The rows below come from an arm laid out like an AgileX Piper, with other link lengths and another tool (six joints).
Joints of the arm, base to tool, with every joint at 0 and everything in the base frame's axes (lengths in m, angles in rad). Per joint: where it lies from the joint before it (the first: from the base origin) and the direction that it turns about. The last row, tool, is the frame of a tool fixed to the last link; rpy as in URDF.
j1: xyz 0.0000 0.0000 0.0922 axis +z
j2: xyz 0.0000 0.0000 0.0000 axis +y
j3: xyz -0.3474 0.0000 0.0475 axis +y
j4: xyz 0.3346 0.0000 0.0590 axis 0.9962 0 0.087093
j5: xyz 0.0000 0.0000 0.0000 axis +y
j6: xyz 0.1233 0.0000 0.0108 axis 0.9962 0 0.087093
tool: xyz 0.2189 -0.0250 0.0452 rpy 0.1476 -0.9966 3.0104
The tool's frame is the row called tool.
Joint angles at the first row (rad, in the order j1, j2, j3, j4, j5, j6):
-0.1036 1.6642 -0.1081 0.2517 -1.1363 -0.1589
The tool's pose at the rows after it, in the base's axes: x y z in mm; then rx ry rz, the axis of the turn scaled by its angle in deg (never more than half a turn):
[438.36, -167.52, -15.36, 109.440, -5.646, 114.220]
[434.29, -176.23, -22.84, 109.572, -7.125, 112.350]
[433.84, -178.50, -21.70, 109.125, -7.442, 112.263]
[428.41, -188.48, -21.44, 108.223, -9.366, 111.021]
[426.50, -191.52, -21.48, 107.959, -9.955, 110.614]
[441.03, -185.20, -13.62, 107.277, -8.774, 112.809]
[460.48, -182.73, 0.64, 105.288, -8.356, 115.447]
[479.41, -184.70, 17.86, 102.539, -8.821, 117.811]
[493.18, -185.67, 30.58, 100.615, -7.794, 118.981]
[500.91, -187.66, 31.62, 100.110, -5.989, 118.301]
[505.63, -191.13, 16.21, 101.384, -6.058, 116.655]
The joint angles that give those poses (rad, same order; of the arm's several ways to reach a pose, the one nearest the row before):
-0.1036 1.7294 -0.1125 0.3173 -1.1363 -0.1589
-0.1036 1.7523 -0.1191 0.3472 -1.1384 -0.1589
-0.1036 1.7543 -0.1200 0.3541 -1.1437 -0.1589
-0.1036 1.7542 -0.1211 0.3894 -1.1437 -0.1589
-0.1036 1.7542 -0.1211 0.4004 -1.1437 -0.1589
-0.1036 1.7543 -0.1438 0.3739 -1.1437 -0.1589
-0.1036 1.7542 -0.1833 0.3590 -1.1437 -0.1589
-0.1036 1.7543 -0.2290 0.3590 -1.1437 -0.1589
-0.1036 1.7563 -0.2631 0.3590 -1.1437 -0.1774
-0.1036 1.7745 -0.2869 0.3654 -1.1448 -0.2081
-0.1036 1.8218 -0.3113 0.3758 -1.1439 -0.2121

